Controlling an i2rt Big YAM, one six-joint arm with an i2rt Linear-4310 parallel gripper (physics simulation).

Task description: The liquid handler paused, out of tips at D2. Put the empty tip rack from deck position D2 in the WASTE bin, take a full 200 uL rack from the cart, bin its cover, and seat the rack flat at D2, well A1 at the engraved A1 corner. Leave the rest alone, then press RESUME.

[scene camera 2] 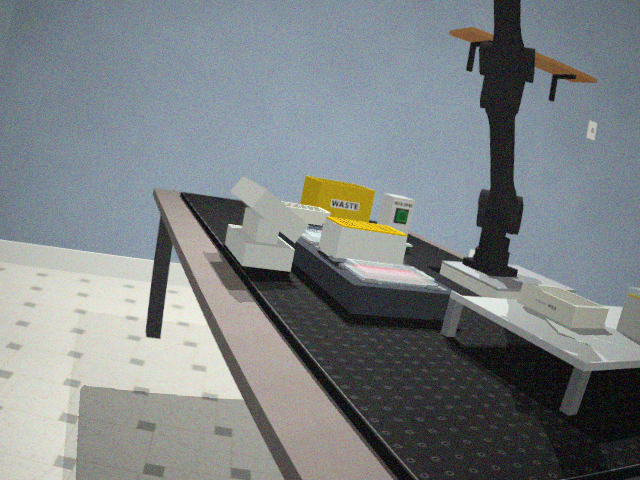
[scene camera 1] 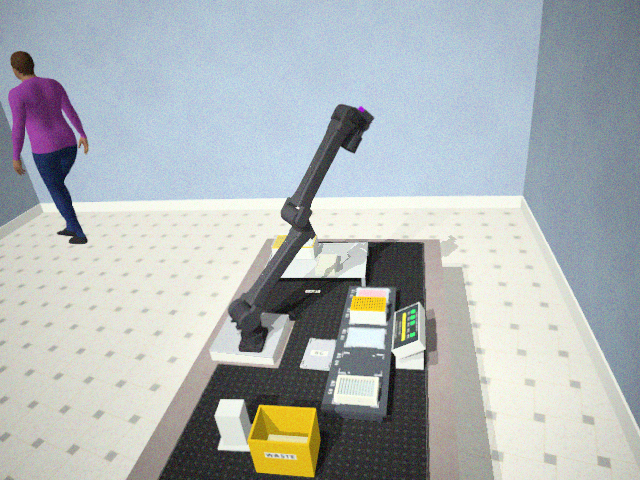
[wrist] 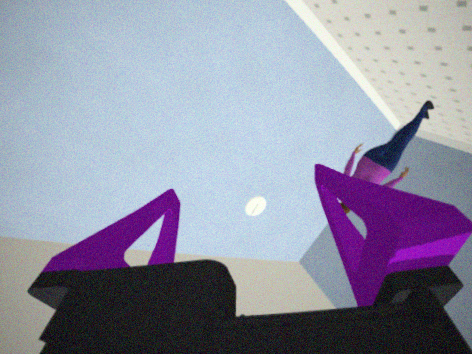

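Seen in the pictures: gripper, between the fingertips: (wrist: 242,184); arm's base, origin of its link: (scene camera 2: 489,270) (scene camera 1: 253,340).
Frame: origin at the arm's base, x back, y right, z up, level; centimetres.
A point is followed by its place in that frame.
My gripper (scene camera 1: 361,109) (wrist: 242,184) @(y -48.7, x -37.1, z 62.6 cm) is open and empty, raised high above the bench, with purple fingers spread against the wall. An orange-topped white tip rack (scene camera 1: 368,308) @(y -8.6, x -41.7, z 7.8 cm) (scene camera 2: 361,242) @(y -15.8, x -44.3, z 5.4 cm) sits near the far end of the dark deck (scene camera 1: 360,362) @(y 12.2, x -39.3, z 1.7 cm) (scene camera 2: 398,302) @(y -29.8, x -43.6, z -0.6 cm); the position labels are too small to read. The yellow WASTE bin (scene camera 1: 281,457) @(y 50.4, x -20.6, z 4.9 cm) (scene camera 2: 336,198) @(y 38.6, x -23.7, z 6.7 cm) stands at the near end. On the white cart (scene camera 1: 295,271) @(y -41.6, x -9.0, z 3.0 cm) (scene camera 2: 563,356) @(y -61.3, x -40.1, z 3.0 cm) are a yellow-topped rack (scene camera 1: 279,241) (scene camera 2: 629,315), partly hidden, and a cream box (scene camera 1: 326,264) @(y -42.6, x -22.9, z 5.7 cm) (scene camera 2: 550,304) @(y -45.3, x -26.7, z 4.9 cm). The green RESUME button (scene camera 2: 401,215) @(y 35.5, x -4.7, z 5.3 cm) faces scene camera 2.
A pink plate (scene camera 1: 372,292) @(y -25.0, x -42.8, z 3.2 cm) (scene camera 2: 390,272) @(y -25.9, x -43.8, z 3.1 cm), a pale blue plate (scene camera 1: 365,337) @(y 1.6, x -40.7, z 3.2 cm) and a cream rack (scene camera 1: 356,390) @(y 26.4, x -38.8, z 4.1 cm) sit on the deck. A tilted screen (scene camera 1: 408,329) @(y 4.4, x -55.2, z 9.0 cm) stands beside it. A grey plate (scene camera 1: 316,354) @(y 4.5, x -23.5, z -2.2 cm) lies by the arm's base. A person (scene camera 1: 49,116) (wrist: 380,162) is beyond the bench.
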